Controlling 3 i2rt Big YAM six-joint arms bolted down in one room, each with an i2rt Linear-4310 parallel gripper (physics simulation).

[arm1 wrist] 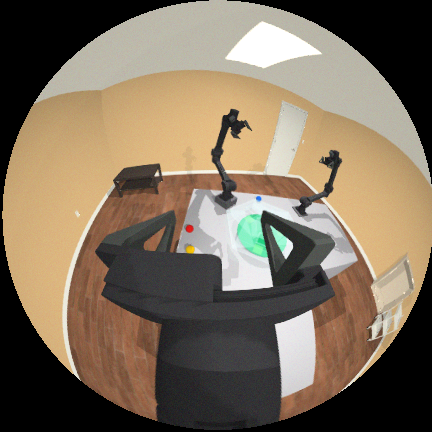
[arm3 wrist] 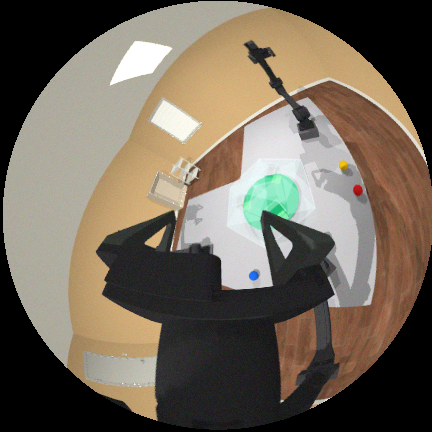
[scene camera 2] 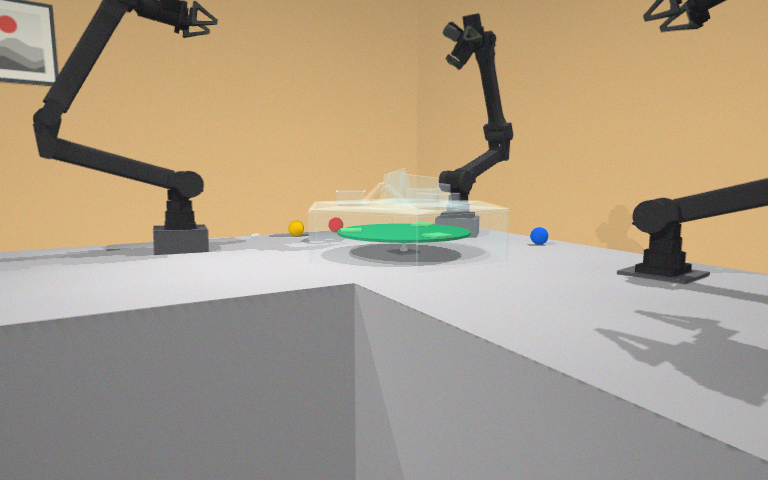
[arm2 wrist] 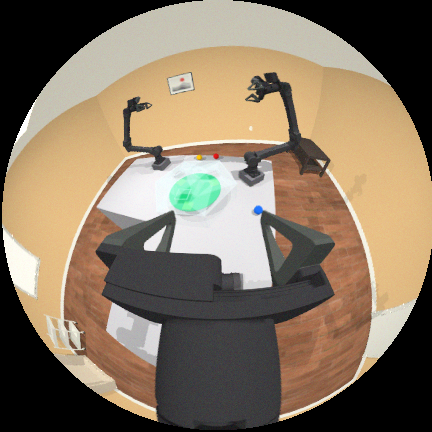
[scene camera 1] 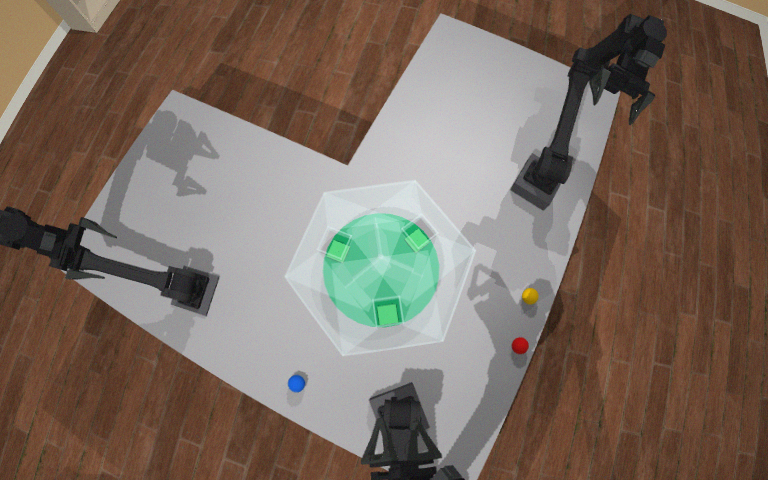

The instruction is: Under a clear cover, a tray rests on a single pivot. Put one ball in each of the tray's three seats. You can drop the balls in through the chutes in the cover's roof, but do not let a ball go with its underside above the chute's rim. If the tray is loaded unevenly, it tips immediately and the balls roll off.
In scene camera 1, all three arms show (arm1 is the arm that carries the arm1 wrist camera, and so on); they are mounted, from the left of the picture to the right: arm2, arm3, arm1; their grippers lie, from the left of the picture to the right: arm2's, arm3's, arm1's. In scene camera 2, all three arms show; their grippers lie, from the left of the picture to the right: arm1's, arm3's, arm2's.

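The green tray (scene camera 1: 362, 288) (scene camera 2: 396, 233) looks level on its pivot under the clear cover (scene camera 1: 305, 274) (scene camera 2: 325, 212). Its three bright seats hold no balls. A yellow ball (arm1 wrist: 190, 249) (scene camera 1: 530, 296) (scene camera 2: 296, 228) and a red ball (arm1 wrist: 189, 228) (scene camera 1: 519, 345) (scene camera 2: 335, 224) lie on the table right of the cover in scene camera 1. A blue ball (arm2 wrist: 258, 210) (arm3 wrist: 253, 275) (scene camera 1: 296, 383) (scene camera 2: 539, 236) lies at its lower left. Arm1's gripper (arm1 wrist: 219, 212) (scene camera 1: 614, 113), arm2's gripper (arm2 wrist: 219, 212) (scene camera 1: 110, 256) and arm3's gripper (arm3 wrist: 219, 212) (scene camera 1: 400, 417) are open, empty and high above the table, away from the balls.
The white table (scene camera 1: 254, 186) has a notch at its upper edge in scene camera 1. The arm1 base (scene camera 1: 535, 183), arm2 base (scene camera 1: 206, 294) and arm3 base (scene camera 1: 379, 403) stand around the cover. Square chutes rise from the cover's roof. The red and yellow balls lie near the table's right edge.
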